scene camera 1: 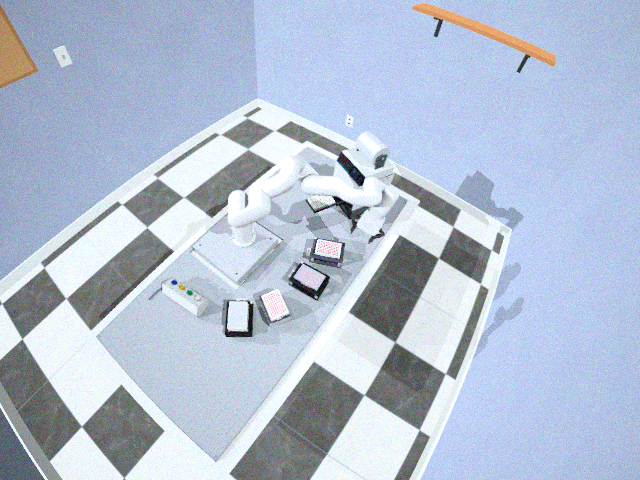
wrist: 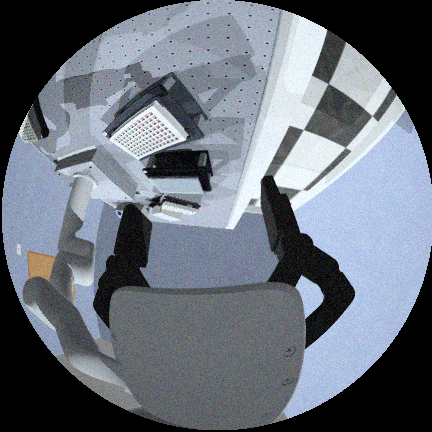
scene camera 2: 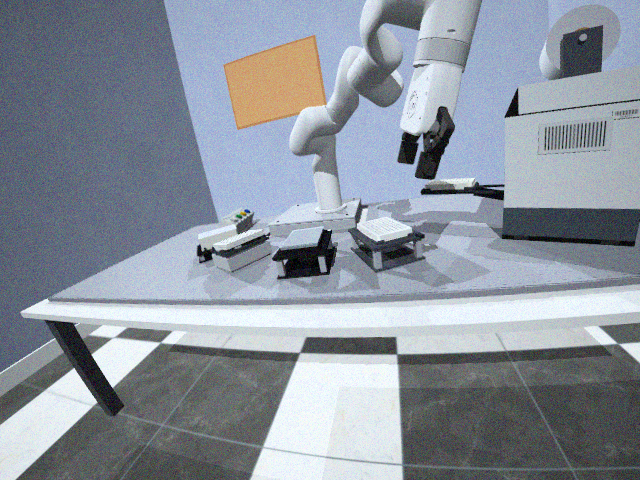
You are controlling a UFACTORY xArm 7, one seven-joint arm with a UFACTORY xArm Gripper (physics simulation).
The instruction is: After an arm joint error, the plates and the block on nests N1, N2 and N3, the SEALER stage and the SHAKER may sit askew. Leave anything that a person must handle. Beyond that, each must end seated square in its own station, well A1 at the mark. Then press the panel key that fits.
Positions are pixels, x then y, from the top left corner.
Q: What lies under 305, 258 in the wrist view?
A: My gripper.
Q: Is my gripper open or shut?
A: Open.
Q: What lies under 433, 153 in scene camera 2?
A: My gripper.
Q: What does my gripper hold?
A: Nothing.
